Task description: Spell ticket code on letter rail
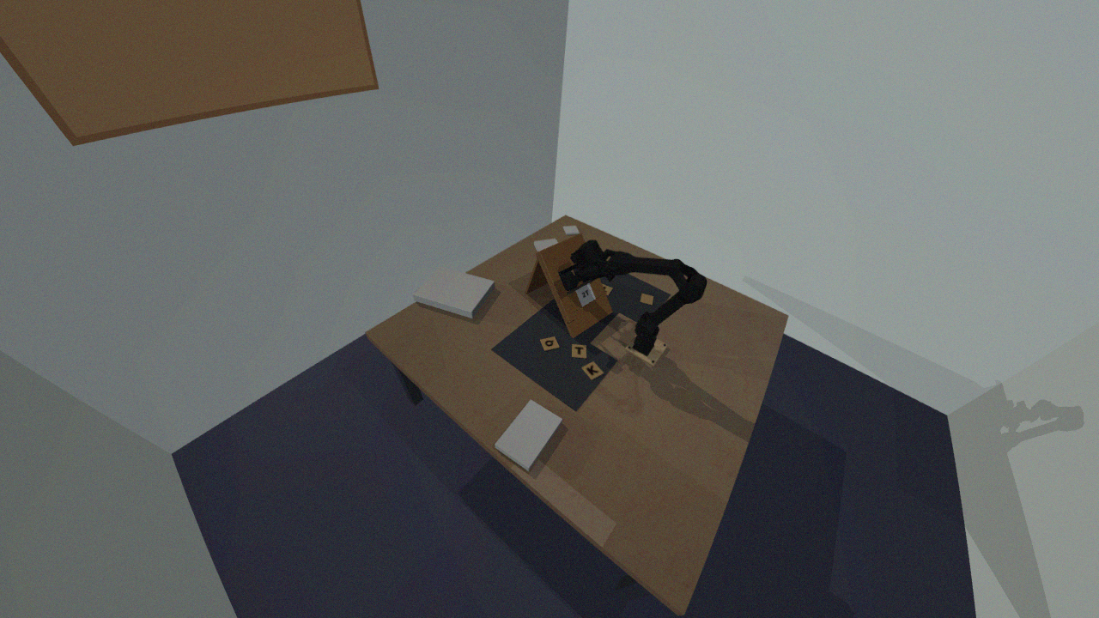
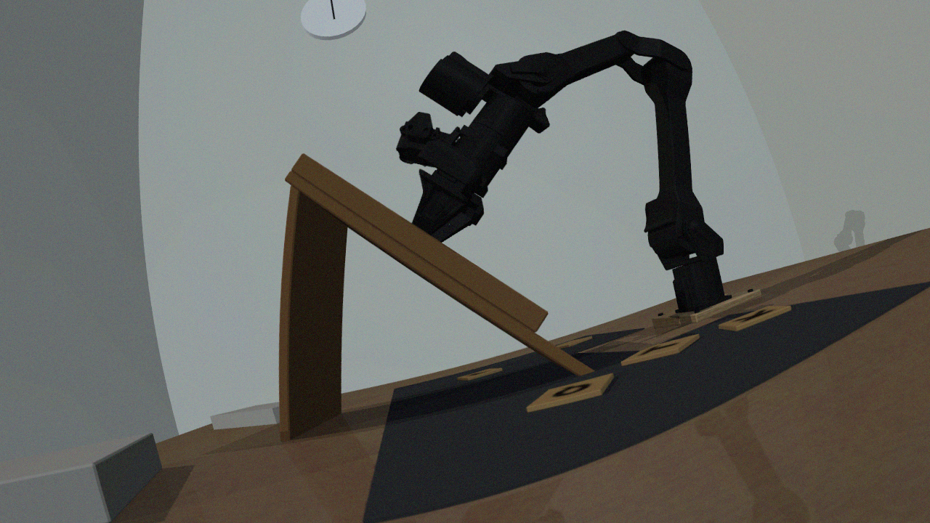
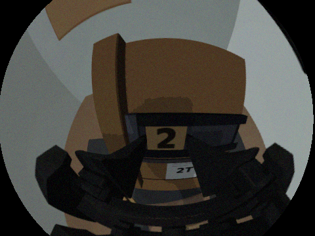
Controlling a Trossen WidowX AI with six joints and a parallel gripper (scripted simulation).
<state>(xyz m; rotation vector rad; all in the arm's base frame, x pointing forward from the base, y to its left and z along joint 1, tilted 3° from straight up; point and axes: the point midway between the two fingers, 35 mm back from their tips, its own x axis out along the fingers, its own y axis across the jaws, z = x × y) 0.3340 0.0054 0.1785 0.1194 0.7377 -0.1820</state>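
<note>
Now: gripper tip right at the tile marked 2. The rest, counted from my gripper tip: tile marked O (200 mm to the left, 170 mm below, 70 mm behind); then white ticket (70 mm below, 70 mm behind, 30 mm to the right); then dark mat (170 mm below, 150 mm behind, 20 mm to the right).
</note>
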